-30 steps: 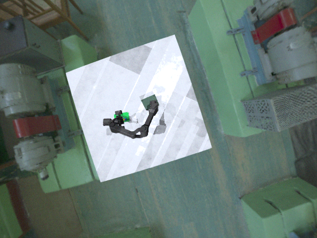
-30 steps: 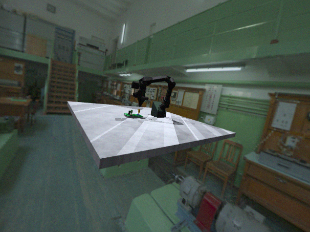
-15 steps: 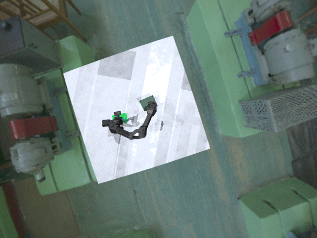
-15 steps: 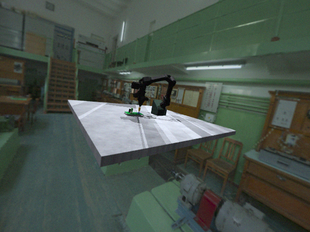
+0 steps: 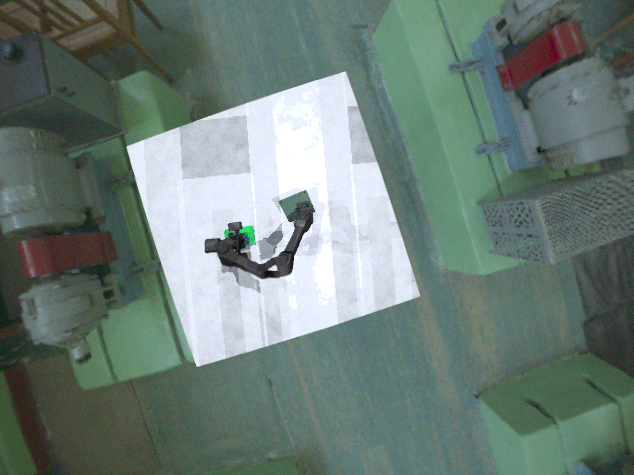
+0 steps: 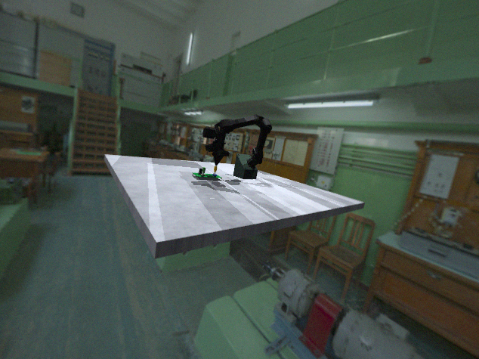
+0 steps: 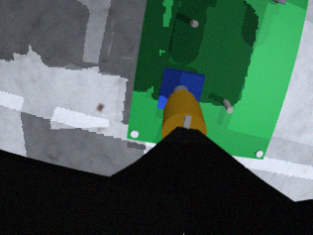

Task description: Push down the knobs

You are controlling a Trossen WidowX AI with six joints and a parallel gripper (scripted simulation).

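Now: gripper tip 70 mm short of the green knob and 40 mm above it.
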